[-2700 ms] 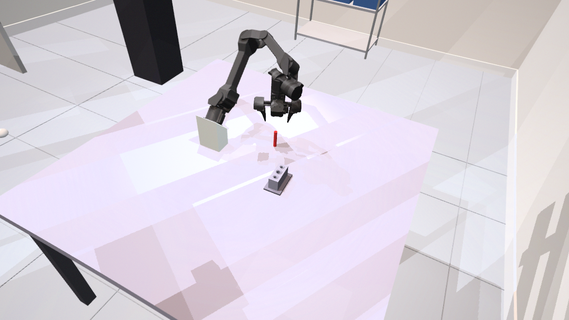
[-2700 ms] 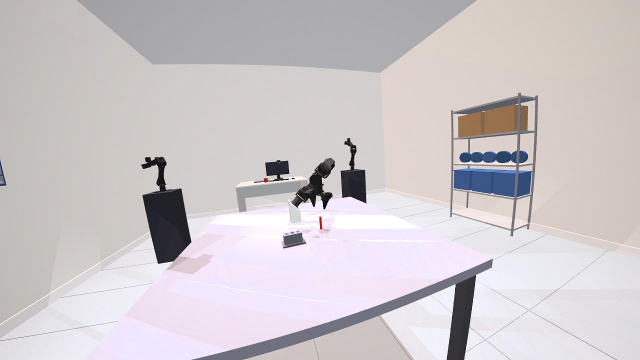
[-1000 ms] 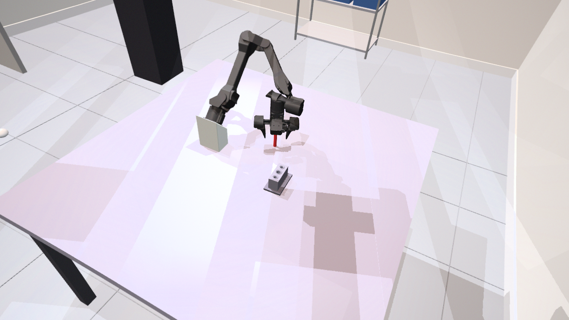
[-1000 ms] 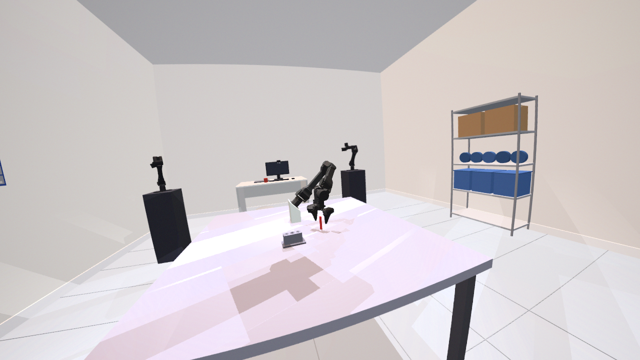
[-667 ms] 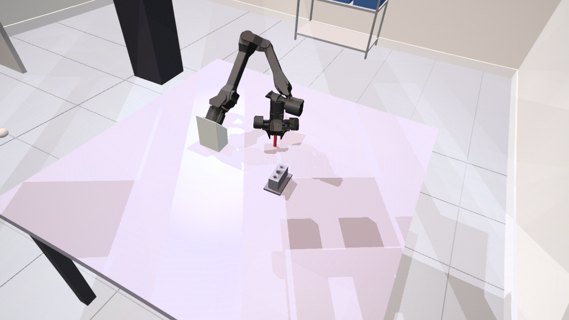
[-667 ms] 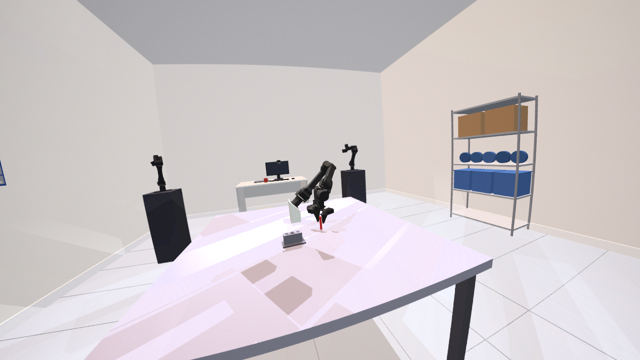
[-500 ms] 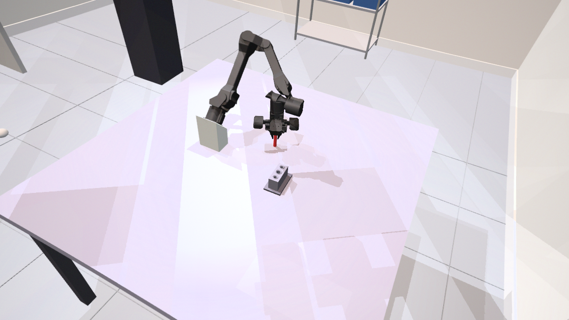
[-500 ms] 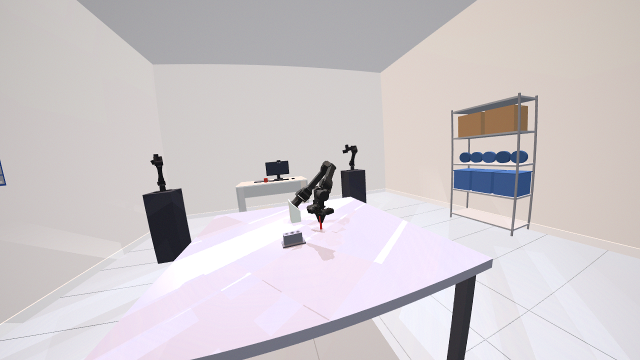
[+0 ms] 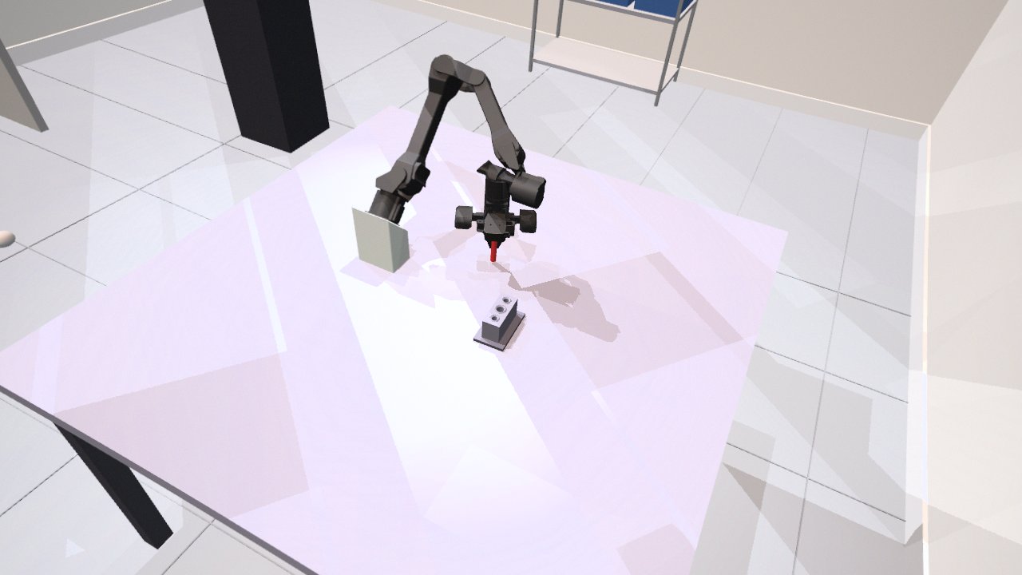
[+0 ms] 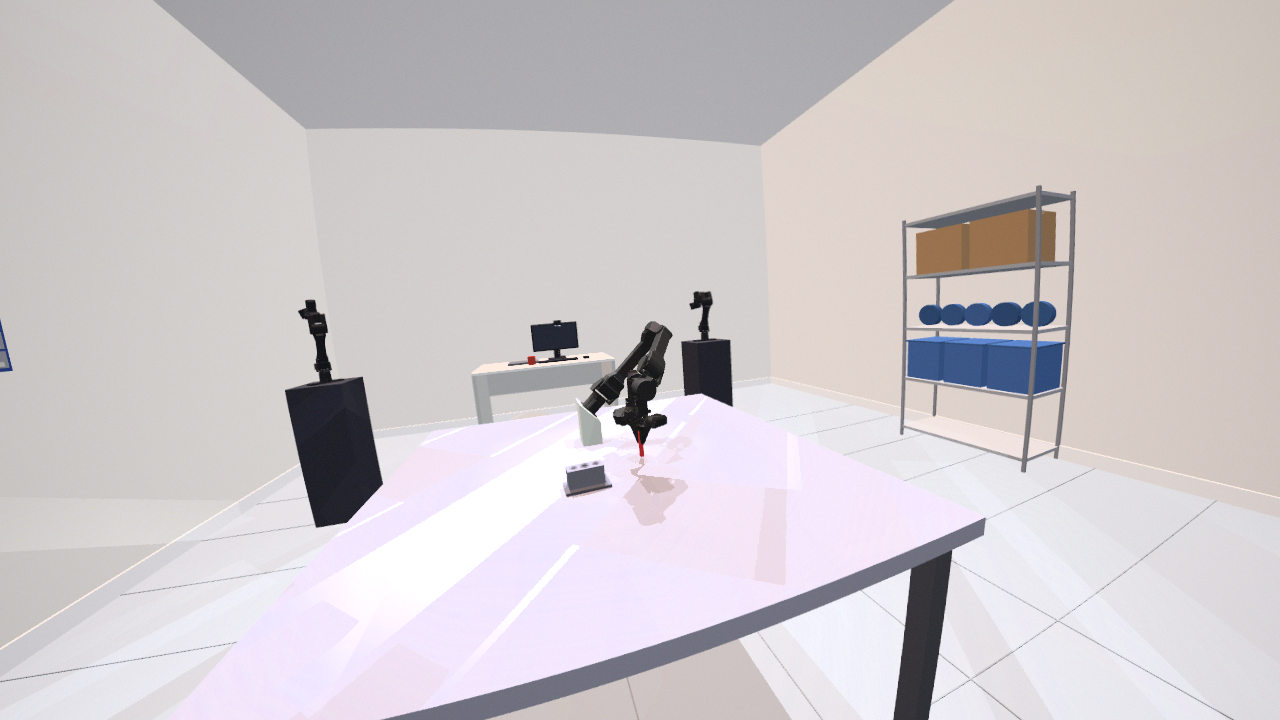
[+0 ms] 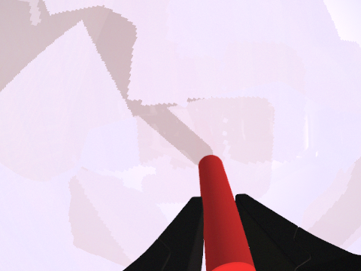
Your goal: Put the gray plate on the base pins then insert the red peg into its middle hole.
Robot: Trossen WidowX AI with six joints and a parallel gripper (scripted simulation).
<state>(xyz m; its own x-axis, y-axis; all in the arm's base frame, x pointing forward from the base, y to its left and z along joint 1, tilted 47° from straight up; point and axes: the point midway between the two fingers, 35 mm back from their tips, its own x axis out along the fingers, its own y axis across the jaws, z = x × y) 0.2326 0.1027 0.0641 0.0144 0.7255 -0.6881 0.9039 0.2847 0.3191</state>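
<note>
My gripper tip is 190 mm to the left of the gray plate and 110 mm short of it. From my gripper tip the other things lie so: gray base (190 mm to the right, 110 mm ahead, 40 mm below); red peg (right at my gripper tip).
</note>
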